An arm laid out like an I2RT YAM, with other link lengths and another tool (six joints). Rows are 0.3 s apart.
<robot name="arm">
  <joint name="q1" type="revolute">
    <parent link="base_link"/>
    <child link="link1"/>
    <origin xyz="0 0 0.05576" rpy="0 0 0"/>
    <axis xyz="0 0 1"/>
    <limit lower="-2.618" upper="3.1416"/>
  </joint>
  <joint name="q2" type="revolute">
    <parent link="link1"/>
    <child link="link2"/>
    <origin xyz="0.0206 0.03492 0.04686" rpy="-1.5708 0 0"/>
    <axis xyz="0 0 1"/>
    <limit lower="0" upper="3.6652"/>
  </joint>
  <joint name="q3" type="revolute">
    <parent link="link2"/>
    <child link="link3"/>
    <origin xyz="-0.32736 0 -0.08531" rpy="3.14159 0 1.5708"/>
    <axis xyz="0 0 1"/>
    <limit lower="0" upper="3.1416"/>
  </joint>
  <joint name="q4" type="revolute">
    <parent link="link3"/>
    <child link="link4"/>
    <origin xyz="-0.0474 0.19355 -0.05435" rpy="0 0 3.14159"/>
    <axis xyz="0 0 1"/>
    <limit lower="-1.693" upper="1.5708"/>
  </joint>
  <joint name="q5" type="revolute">
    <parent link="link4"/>
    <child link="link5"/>
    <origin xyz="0.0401 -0.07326 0.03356" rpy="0 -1.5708 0"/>
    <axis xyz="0 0 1"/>
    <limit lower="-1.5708" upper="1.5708"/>
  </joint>
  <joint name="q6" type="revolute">
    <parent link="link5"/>
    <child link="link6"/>
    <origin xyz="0 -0.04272 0.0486" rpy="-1.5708 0 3.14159"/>
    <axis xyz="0 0 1"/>
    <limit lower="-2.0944" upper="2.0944"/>
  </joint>
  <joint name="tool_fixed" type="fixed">
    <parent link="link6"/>
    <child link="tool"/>
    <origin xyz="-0.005 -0.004 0.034" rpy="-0.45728 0 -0.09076"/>
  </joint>
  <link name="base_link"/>
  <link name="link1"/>
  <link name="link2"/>
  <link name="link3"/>
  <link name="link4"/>
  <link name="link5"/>
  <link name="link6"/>
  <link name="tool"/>
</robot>
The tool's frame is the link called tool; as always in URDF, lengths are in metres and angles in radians.
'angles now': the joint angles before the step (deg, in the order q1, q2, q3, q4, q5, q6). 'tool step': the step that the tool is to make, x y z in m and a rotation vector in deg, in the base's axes. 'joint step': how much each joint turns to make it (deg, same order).
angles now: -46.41, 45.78, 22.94, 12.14, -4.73, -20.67
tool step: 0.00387, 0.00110, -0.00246, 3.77, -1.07, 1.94
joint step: -0.01, 0.83, 0.48, -1.34, -2.58, 2.93
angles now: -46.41, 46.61, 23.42, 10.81, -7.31, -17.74
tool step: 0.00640, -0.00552, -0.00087, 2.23, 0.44, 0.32
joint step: -0.01, 2.60, 0.76, 0.07, -0.60, 1.12
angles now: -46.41, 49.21, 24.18, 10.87, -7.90, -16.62
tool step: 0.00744, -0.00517, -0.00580, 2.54, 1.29, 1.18
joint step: -0.01, 3.11, 0.03, 0.42, -1.36, 0.48
